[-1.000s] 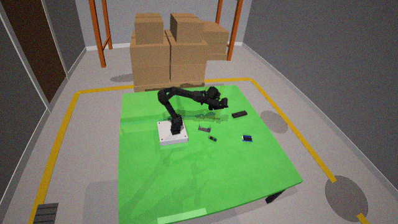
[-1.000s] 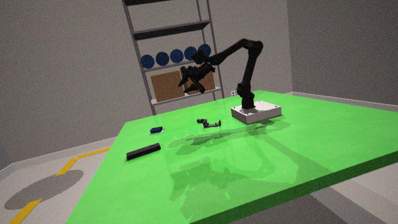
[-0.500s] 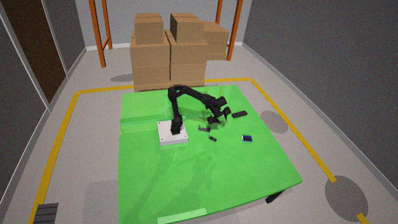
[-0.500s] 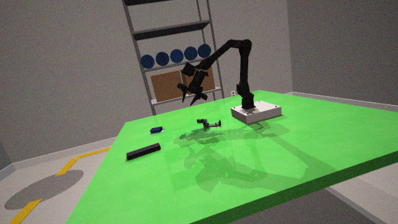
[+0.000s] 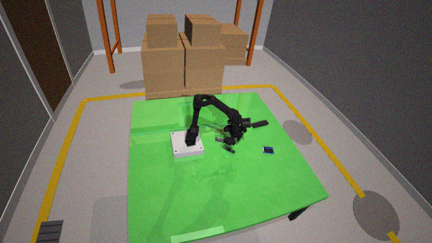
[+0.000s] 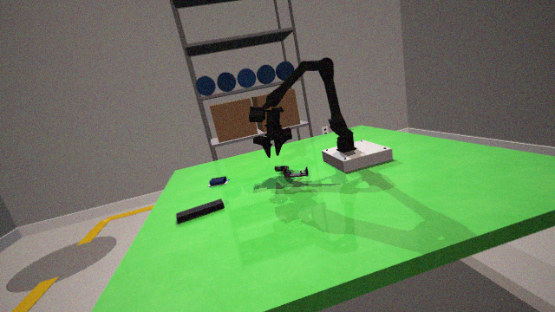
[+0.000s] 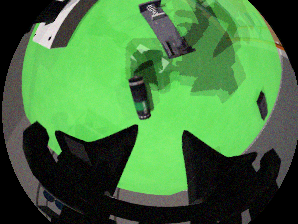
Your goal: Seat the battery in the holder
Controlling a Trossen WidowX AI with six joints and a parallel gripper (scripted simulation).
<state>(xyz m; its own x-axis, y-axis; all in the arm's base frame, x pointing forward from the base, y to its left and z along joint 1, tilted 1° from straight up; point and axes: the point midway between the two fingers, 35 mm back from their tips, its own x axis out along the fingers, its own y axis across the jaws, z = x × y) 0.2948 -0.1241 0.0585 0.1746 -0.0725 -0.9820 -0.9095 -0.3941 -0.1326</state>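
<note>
Right now the battery is 60 mm below my gripper tip and 30 mm behind it.
</note>
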